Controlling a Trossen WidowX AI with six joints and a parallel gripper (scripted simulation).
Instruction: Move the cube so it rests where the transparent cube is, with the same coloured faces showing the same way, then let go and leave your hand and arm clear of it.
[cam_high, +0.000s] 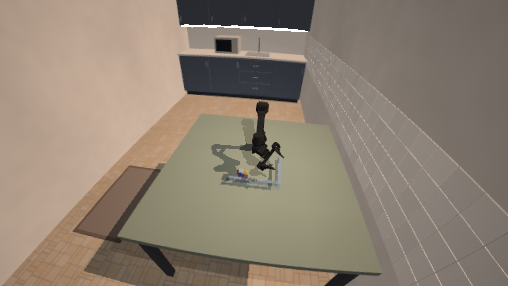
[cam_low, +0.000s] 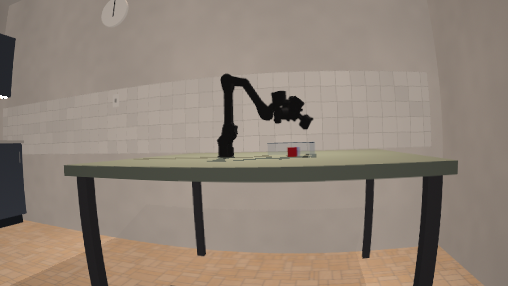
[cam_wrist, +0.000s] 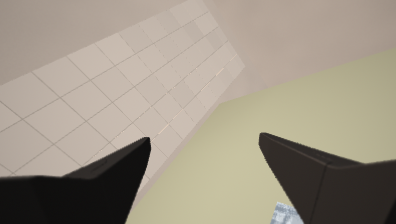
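Now: hand 30 mm past the transparent cube, 180 mm to the left of it and 180 mm above it. Round my hand: fence (40 mm ahead, 110 mm to the right, 150 mm below).
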